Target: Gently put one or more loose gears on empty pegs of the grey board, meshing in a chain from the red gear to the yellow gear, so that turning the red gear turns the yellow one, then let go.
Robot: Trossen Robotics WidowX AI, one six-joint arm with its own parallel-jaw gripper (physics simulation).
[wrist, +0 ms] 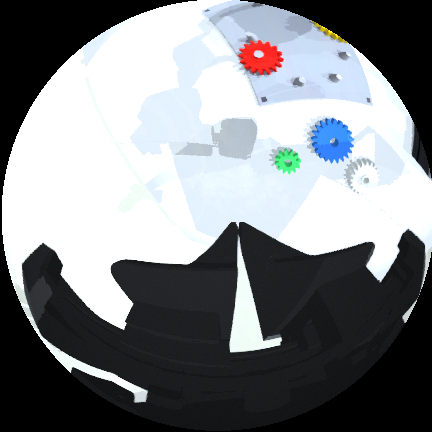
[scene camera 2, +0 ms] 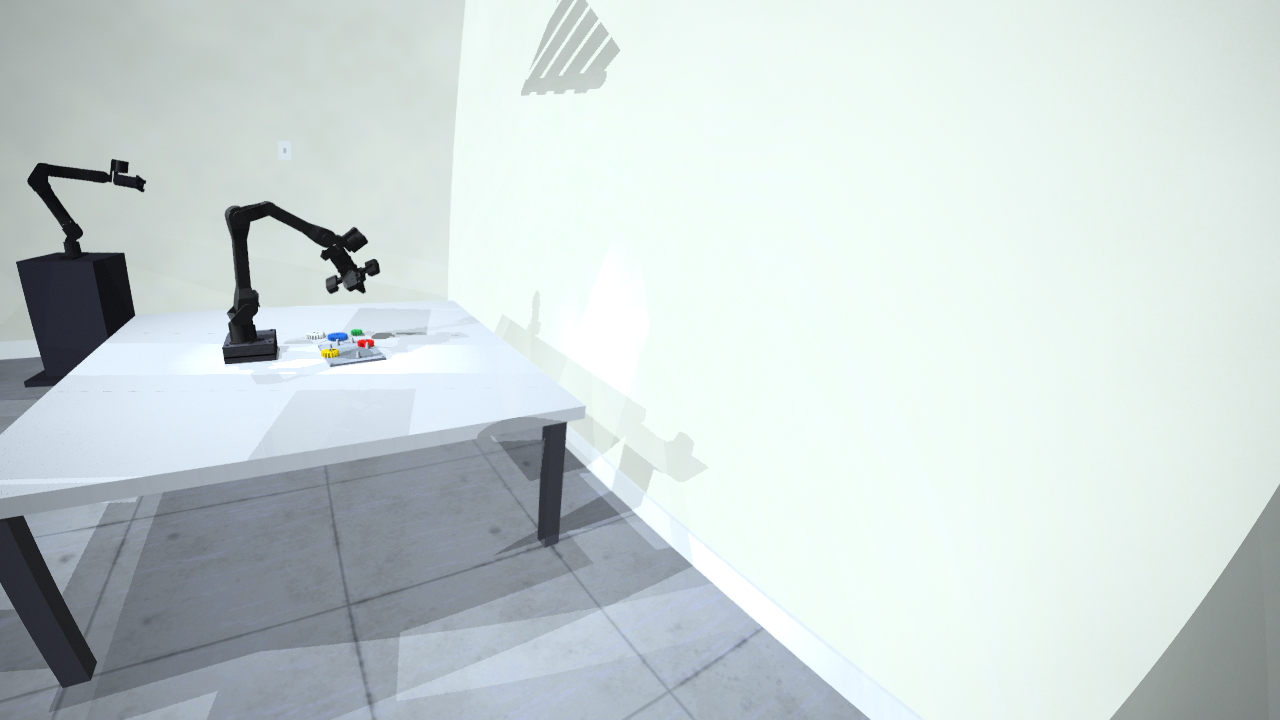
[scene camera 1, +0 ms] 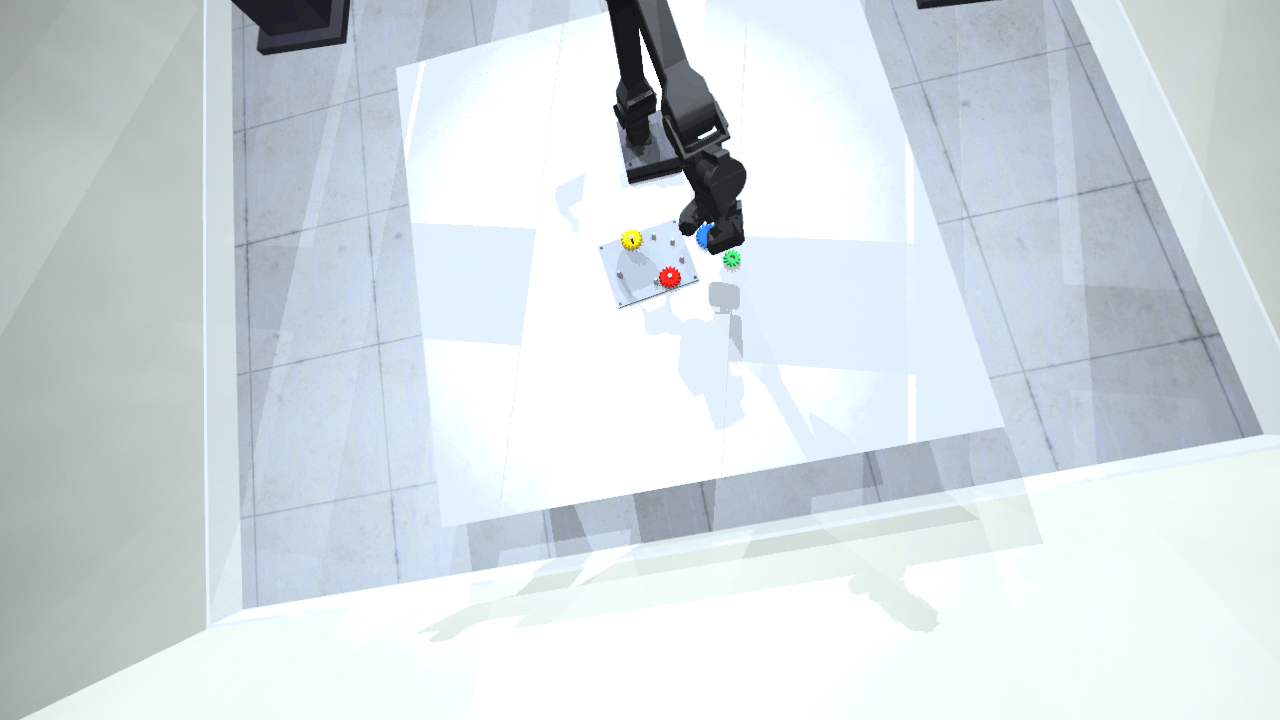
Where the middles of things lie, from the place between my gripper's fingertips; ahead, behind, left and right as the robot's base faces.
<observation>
Right now my hand is 15 cm above the blue gear [wrist: 331, 128], 10 cm past it and 4 cm to the left of it. Round my hand: grey board [scene camera 1: 639, 267]: 19 cm to the right, 16 cm below, 4 cm behind; then red gear [wrist: 270, 58]: 14 cm to the right, 14 cm below; then white gear [wrist: 362, 177]: 18 cm behind, 15 cm below.
</observation>
